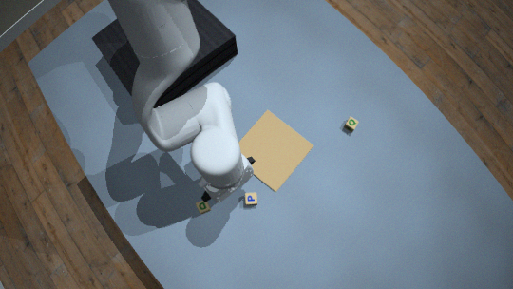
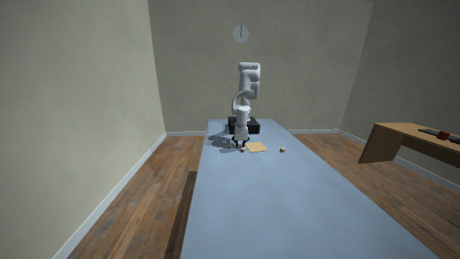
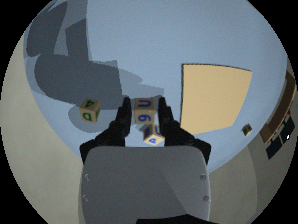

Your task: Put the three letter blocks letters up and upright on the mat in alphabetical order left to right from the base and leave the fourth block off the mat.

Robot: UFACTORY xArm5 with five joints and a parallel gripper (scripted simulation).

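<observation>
The block lies 1 cm behind my hand, 8 cm to the right of it and 1 cm below it. The rest, counted from my hand: tan mat (1 cm ahead, 12 cm to the left, 2 cm below).
</observation>
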